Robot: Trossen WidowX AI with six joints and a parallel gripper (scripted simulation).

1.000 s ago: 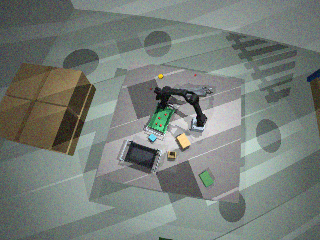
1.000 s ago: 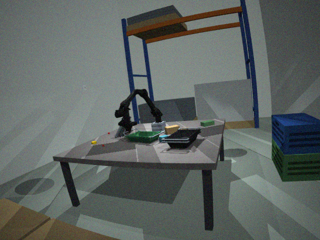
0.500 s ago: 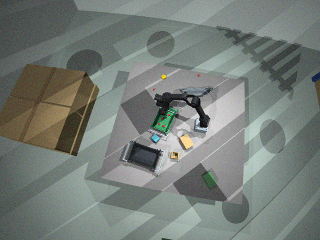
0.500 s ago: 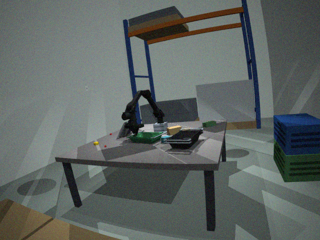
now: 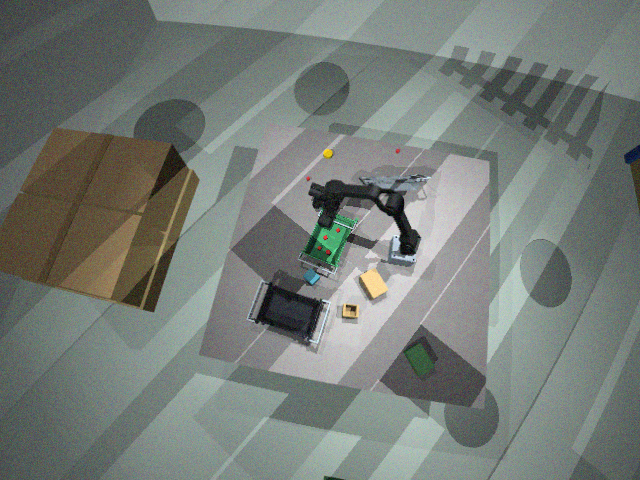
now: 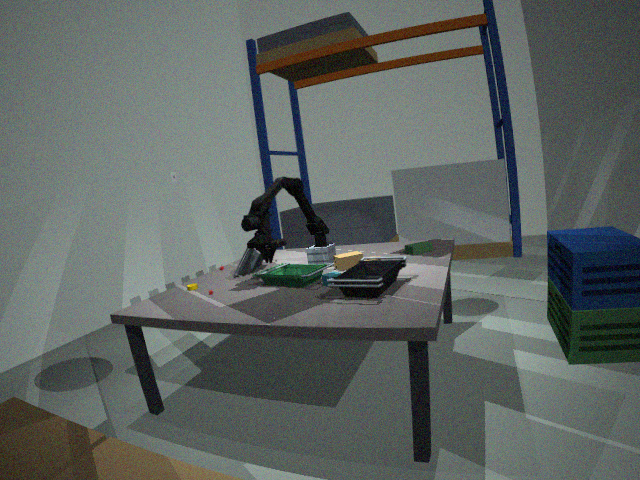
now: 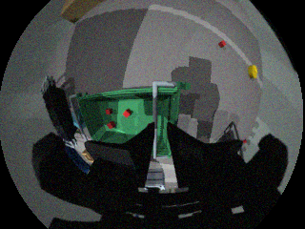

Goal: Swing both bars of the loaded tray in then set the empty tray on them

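My gripper tip is 30 cm to the right of the teal block, 7 cm above it and 5 cm short of it. From my gripper tip the other things lie so: tan block: 29 cm to the left, 24 cm behind, 6 cm below; then grey tray: 29 cm behind, 26 cm to the right, 2 cm below; then red block: 23 cm to the right, 15 cm ahead, 9 cm below.
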